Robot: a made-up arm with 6 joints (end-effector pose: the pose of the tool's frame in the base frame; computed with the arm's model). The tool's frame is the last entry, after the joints.
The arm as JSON. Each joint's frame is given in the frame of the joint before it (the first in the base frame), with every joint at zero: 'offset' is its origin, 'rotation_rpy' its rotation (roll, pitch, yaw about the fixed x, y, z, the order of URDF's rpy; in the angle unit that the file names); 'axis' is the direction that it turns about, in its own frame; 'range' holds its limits. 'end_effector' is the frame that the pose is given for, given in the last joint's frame.
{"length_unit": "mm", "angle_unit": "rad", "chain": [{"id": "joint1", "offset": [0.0, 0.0, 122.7], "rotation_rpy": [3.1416, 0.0, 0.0], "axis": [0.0, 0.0, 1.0], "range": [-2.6, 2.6]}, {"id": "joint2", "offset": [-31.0, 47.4, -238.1], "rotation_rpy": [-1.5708, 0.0, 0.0], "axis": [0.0, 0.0, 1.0], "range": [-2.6, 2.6]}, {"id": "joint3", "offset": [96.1, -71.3, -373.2], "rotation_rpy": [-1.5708, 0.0, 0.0], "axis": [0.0, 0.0, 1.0], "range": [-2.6, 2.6]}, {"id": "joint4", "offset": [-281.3, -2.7, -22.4], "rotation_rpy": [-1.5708, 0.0, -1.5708], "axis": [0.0, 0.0, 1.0], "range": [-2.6, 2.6]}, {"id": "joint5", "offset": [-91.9, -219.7, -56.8], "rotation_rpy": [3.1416, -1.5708, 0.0], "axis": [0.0, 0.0, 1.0], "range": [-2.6, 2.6]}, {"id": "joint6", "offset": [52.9, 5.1, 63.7], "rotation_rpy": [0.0, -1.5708, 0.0], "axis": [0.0, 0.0, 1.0], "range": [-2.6, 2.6]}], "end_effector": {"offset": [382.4, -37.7, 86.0], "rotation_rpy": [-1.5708, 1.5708, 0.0]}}
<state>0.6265 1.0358 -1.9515 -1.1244 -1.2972 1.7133</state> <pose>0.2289 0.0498 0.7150 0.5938 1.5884 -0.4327</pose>
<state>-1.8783 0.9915 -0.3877 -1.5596 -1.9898 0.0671</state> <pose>-0.5509 -0.5075 0.4077 -0.7244 0.6926 0.0849</pose>
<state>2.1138 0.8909 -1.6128 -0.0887 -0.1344 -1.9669</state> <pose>0.4547 -0.6645 0.4656 0.6449 2.8245 0.4774</pose>
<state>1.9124 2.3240 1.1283 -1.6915 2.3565 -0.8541</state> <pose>0.3442 -0.2948 0.0820 -1.3524 2.1110 1.5093</pose>
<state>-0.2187 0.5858 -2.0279 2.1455 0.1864 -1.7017</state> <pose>0.0307 0.5914 0.5876 -0.9726 1.7339 -0.8317</pose>
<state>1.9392 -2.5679 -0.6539 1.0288 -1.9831 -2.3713</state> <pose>0.3314 -0.6761 0.2762 0.4459 -0.2986 0.1231</pose>
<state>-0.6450 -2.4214 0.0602 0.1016 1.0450 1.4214</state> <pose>0.3618 0.4950 0.5326 -1.5462 0.8326 1.3433</pose>
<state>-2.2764 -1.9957 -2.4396 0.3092 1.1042 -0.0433</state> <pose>-0.5605 -0.6107 0.3041 -1.0958 -2.2784 0.8880</pose>
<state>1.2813 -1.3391 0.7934 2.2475 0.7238 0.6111</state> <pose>-0.2493 0.5603 0.4227 2.2281 0.6669 -1.8942</pose>
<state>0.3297 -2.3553 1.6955 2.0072 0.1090 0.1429</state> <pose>-0.5276 0.1422 0.5770 -1.7175 -1.2864 0.7068</pose>
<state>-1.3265 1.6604 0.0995 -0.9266 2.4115 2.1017</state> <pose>-0.2483 0.3643 -0.0683 -1.4435 1.0364 2.3968</pose>
